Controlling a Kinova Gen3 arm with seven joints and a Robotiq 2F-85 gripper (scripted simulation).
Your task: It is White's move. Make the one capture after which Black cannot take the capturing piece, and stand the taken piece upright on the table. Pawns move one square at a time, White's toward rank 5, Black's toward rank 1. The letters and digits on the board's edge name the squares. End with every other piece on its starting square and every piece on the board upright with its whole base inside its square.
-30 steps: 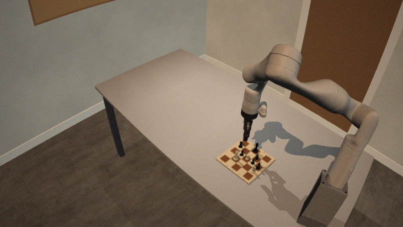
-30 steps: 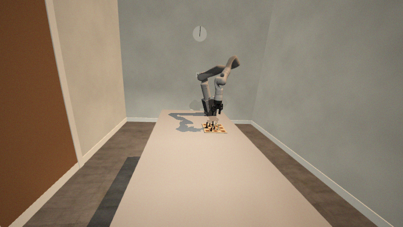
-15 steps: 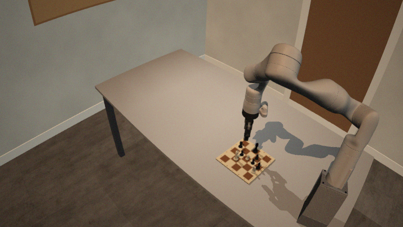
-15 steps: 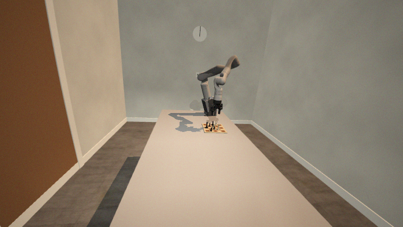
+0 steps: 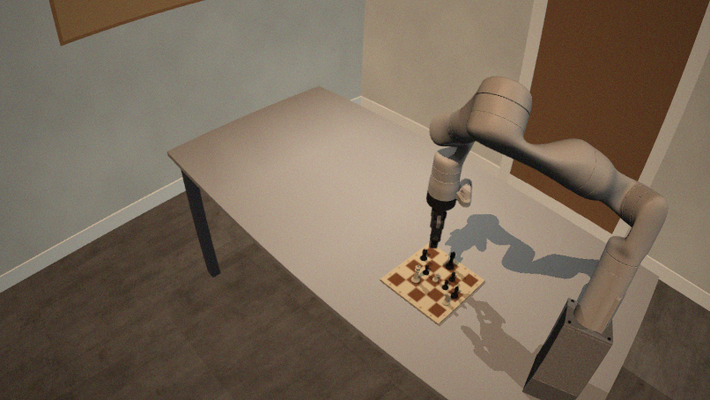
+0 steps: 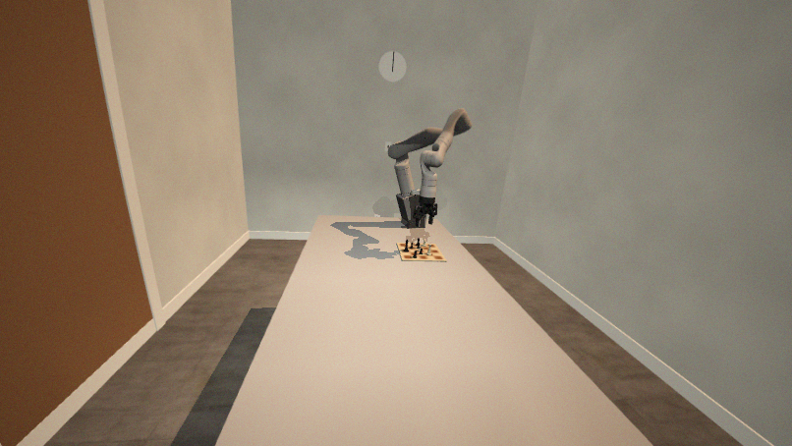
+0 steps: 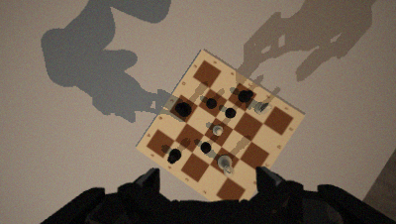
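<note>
Now: the white piece 40 mm to the left of my hand and 130 mm below it. The rest, counted from my hand: small chessboard: 40 mm behind, 160 mm below; then white pawn: 40 mm behind, 140 mm below; then tall black piece: 30 mm behind, 70 mm to the right, 130 mm below.
</note>
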